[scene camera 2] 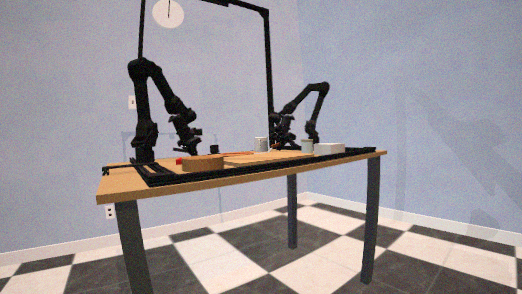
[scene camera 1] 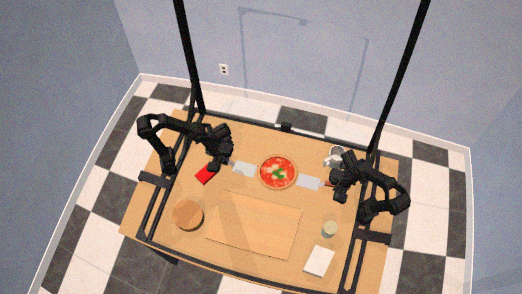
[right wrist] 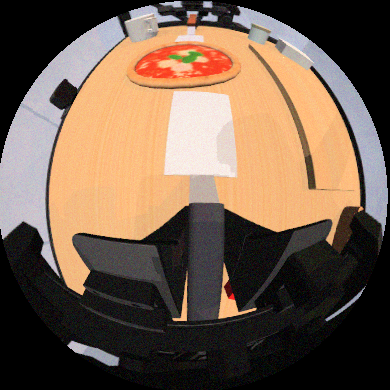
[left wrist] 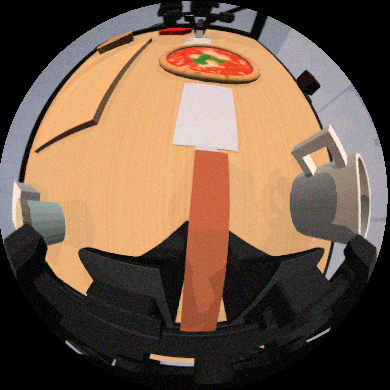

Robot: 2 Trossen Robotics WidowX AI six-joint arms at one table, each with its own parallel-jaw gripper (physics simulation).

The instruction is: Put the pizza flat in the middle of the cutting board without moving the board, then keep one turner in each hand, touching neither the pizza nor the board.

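Observation:
The pizza (scene camera 1: 277, 172) (left wrist: 207, 62) (right wrist: 182, 65) lies flat on the table, off the cutting board (scene camera 1: 255, 225) (left wrist: 85, 95) (right wrist: 335, 145), which lies lower in scene camera 1. My left gripper (scene camera 1: 332, 183) (left wrist: 200, 225) is shut on the red handle of one turner (scene camera 1: 308, 181) (left wrist: 206, 117). Its pale blade is low at the pizza's right side in scene camera 1. My right gripper (scene camera 1: 226, 161) (right wrist: 201, 210) is shut on the dark handle of the other turner (scene camera 1: 245, 168) (right wrist: 200, 135), with its blade low at the pizza's left side. The wrist views show a narrow gap between each blade and the pizza.
A mug (scene camera 1: 336, 156) (left wrist: 330, 195) stands beside the left gripper. A small cup (scene camera 1: 330, 228) and a white box (scene camera 1: 319, 261) are right of the board in scene camera 1. A red box (scene camera 1: 205, 173) lies by the right gripper, and a round wooden block (scene camera 1: 188, 214) (scene camera 2: 202, 163) left of the board.

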